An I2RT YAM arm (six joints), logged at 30 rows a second.
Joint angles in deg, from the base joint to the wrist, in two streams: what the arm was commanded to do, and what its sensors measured. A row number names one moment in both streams.
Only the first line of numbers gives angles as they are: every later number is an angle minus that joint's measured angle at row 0.
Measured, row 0:
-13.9, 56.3, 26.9, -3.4, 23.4, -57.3
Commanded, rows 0 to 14:
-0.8, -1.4, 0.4, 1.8, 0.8, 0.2
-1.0, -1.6, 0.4, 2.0, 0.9, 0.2
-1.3, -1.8, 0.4, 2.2, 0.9, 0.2
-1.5, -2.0, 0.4, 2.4, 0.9, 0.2
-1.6, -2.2, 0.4, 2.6, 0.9, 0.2
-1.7, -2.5, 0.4, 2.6, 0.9, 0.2
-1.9, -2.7, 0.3, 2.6, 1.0, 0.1
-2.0, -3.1, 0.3, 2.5, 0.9, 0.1
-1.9, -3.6, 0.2, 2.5, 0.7, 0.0
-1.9, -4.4, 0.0, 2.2, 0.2, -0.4
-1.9, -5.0, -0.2, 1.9, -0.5, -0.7
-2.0, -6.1, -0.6, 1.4, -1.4, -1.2
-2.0, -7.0, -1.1, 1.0, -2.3, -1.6
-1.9, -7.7, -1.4, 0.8, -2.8, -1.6
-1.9, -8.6, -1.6, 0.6, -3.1, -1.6
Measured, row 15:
-1.7, -6.5, -0.1, 1.7, -1.2, -0.6
